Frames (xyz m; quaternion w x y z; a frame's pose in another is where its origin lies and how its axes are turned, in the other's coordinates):
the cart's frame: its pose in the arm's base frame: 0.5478 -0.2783 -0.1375 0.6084 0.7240 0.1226 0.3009
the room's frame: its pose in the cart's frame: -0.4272 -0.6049 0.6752 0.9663 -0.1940 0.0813 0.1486
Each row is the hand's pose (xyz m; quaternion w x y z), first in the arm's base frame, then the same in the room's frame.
Working: the arm's base frame: its pose in the room's frame: 0.6378 1.0556 -0.7942 0.6737 -0.5753 -0.0020 -0.4638

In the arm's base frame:
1: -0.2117 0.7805 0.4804 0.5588 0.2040 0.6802 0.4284
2: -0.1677 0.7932 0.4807 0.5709 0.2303 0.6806 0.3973
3: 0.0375 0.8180 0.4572 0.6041 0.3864 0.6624 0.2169
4: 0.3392 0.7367 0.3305 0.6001 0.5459 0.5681 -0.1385
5: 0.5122 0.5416 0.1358 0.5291 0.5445 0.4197 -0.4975
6: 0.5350 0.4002 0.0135 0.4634 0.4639 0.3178 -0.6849
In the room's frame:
1: 1.2618 1.4886 -1.3490 0.6938 0.1306 0.6090 -0.3615
2: 1.2950 1.4603 -1.3351 0.7027 0.1416 0.5791 -0.3883
3: 1.4150 1.3120 -1.2521 0.7312 0.2196 0.3906 -0.5144
4: 1.4686 1.0332 -1.0703 0.6552 0.2863 0.0487 -0.6974
5: 1.3414 0.7922 -0.8924 0.4398 0.2580 -0.2571 -0.8209
6: 1.2008 0.6960 -0.8121 0.2620 0.1947 -0.3960 -0.8583

